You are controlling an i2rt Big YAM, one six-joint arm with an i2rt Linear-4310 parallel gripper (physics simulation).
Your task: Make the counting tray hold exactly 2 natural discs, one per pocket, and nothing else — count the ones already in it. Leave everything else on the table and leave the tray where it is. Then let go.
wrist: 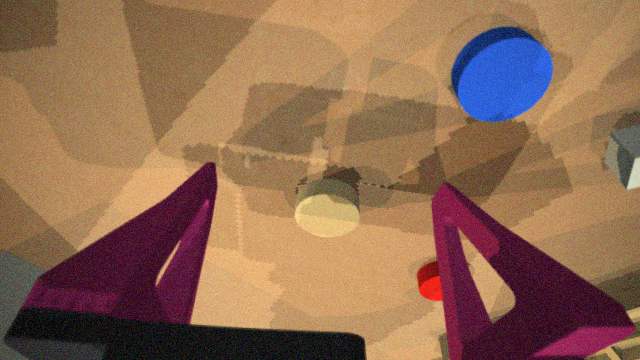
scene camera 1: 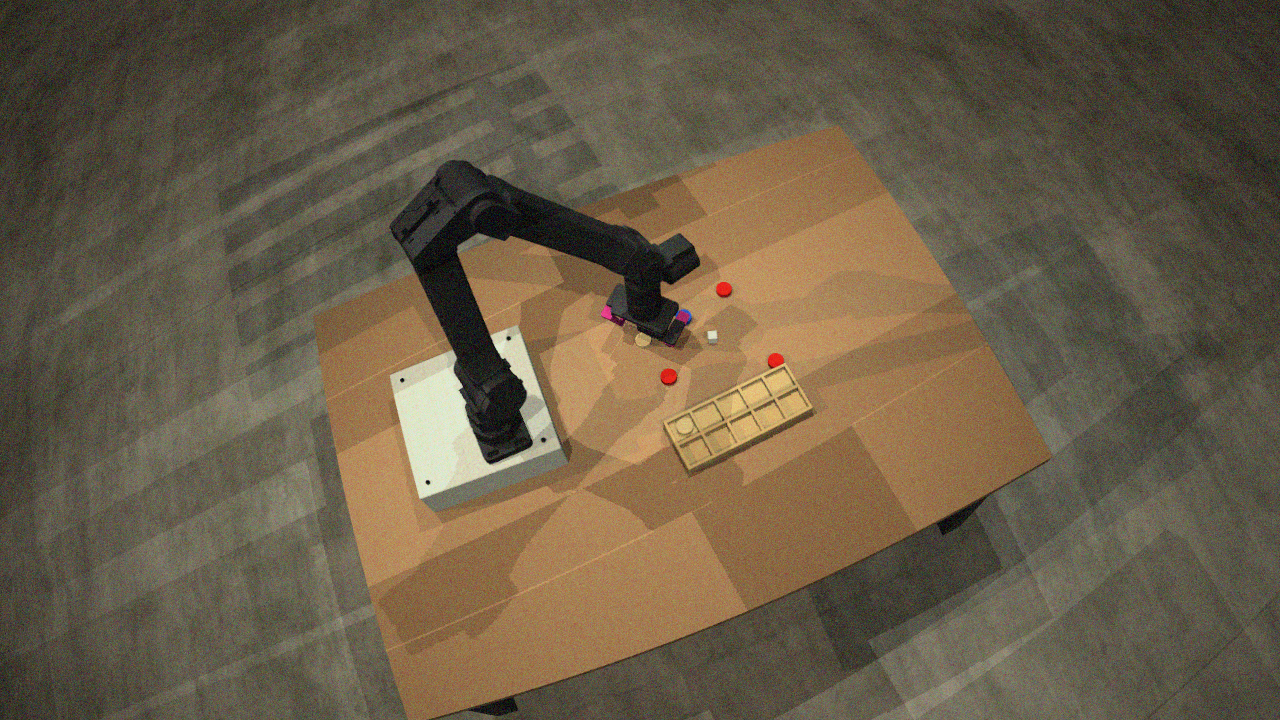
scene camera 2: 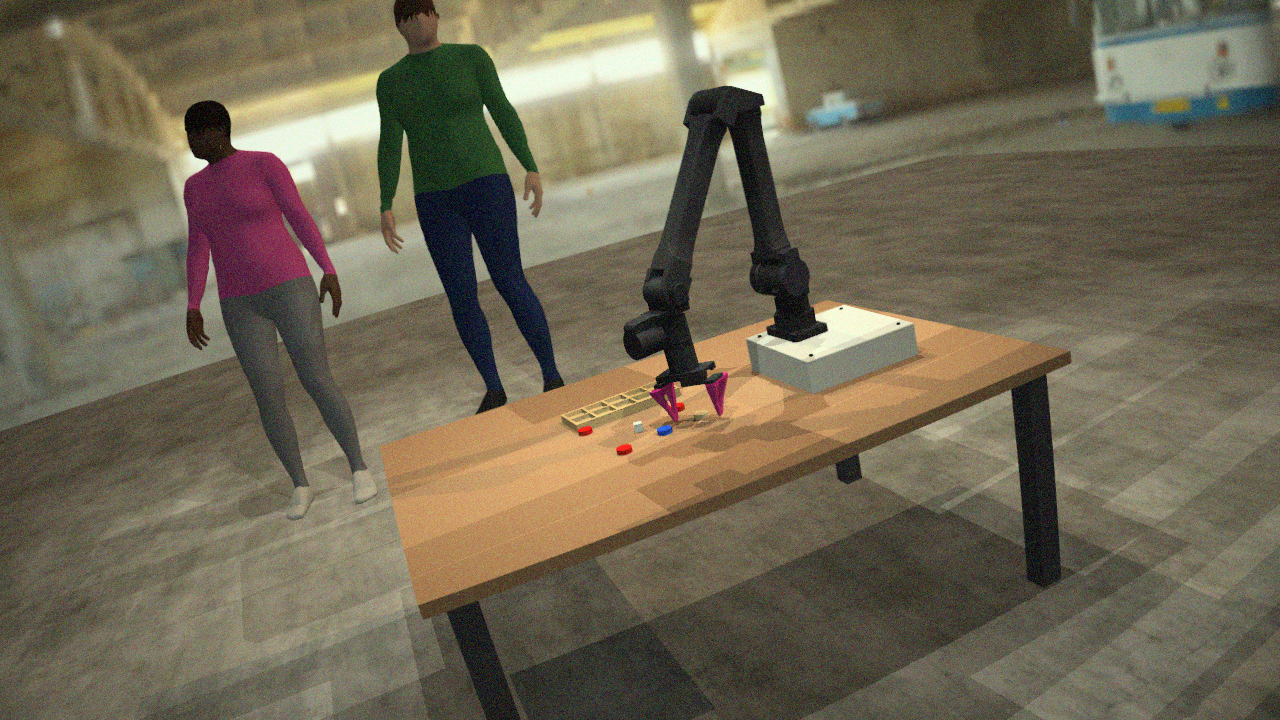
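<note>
The wooden counting tray (scene camera 1: 750,438) (scene camera 2: 617,416) has two rows of pockets. One natural disc (scene camera 1: 684,426) lies in the end pocket nearest the robot base, in the row facing the loose pieces. The other pockets look empty. Another natural disc (scene camera 1: 642,340) (scene camera 2: 699,416) (wrist: 327,215) lies flat on the table. My gripper (scene camera 1: 646,320) (scene camera 2: 698,417) (wrist: 330,183) is open and empty, pointing down. In the wrist view this loose disc shows between and beyond the magenta fingertips, which appear above the table. The arm partly hides the fingers in scene camera 1.
A blue disc (scene camera 1: 688,317) (scene camera 2: 664,429) (wrist: 505,75) lies near one finger. A white cube (scene camera 1: 712,336) (scene camera 2: 638,427) (wrist: 627,160) lies beyond it. Red discs (scene camera 1: 668,377) (scene camera 1: 724,289) (wrist: 430,282) lie around; another red disc (scene camera 1: 776,360) (scene camera 2: 585,430) is close beside the tray's far end.
</note>
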